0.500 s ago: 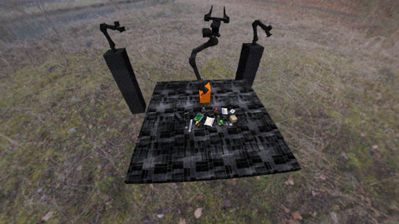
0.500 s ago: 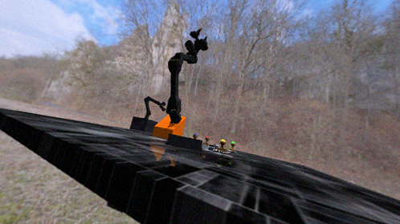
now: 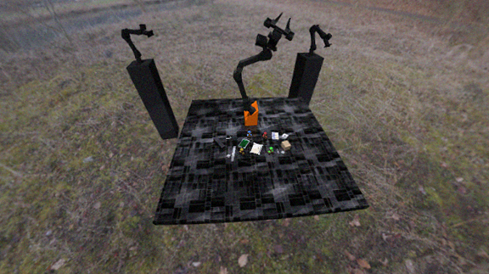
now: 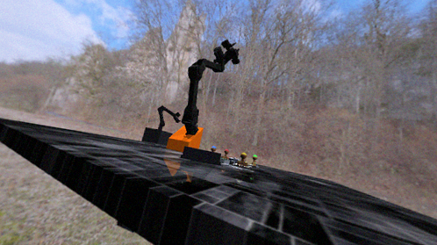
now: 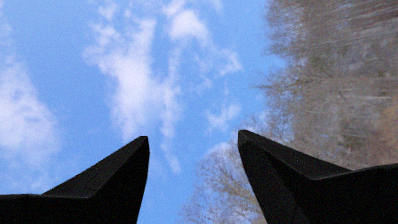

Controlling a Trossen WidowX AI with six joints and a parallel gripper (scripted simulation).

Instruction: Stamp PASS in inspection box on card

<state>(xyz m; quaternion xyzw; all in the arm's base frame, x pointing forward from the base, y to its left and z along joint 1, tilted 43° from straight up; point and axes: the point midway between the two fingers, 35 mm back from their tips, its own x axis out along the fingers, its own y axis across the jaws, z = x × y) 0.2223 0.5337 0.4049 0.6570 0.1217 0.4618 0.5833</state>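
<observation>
Now: the green stamp 25 cm ahead of my gripper tip, 8 cm to the right of it and 82 cm below it. Also, from my gripper tip: blue stamp 4 cm ahead, 20 cm to the right, 82 cm below; then tan box 22 cm ahead, 6 cm to the left, 82 cm below; then red stamp 9 cm ahead, 7 cm to the right, 82 cm below.
</observation>
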